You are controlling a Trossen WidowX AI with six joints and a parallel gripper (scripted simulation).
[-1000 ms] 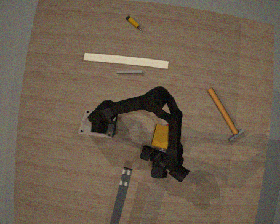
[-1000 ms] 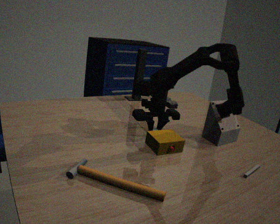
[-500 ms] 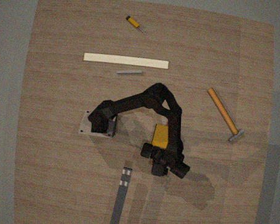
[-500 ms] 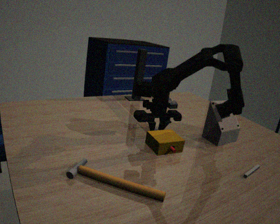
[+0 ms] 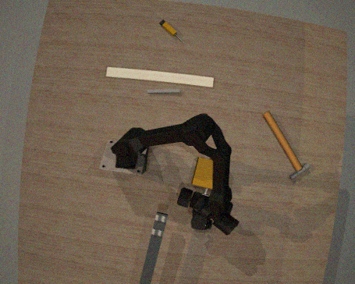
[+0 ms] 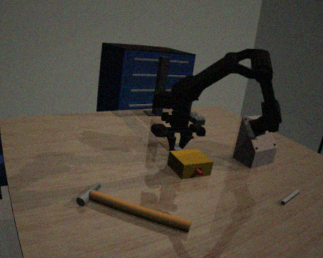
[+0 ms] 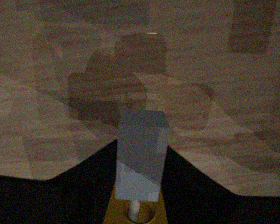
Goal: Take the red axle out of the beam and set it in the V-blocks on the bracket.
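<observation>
Right now my gripper tip is 100 mm to the right of the yellow beam, 20 mm short of it and 10 mm below it. Round my gripper tip: grey block (20 mm to the left, 10 mm above); then grey bar (390 mm to the left, 170 mm behind, 10 mm below); then yellow screwdriver (640 mm to the left, 170 mm behind, 10 mm below).
</observation>
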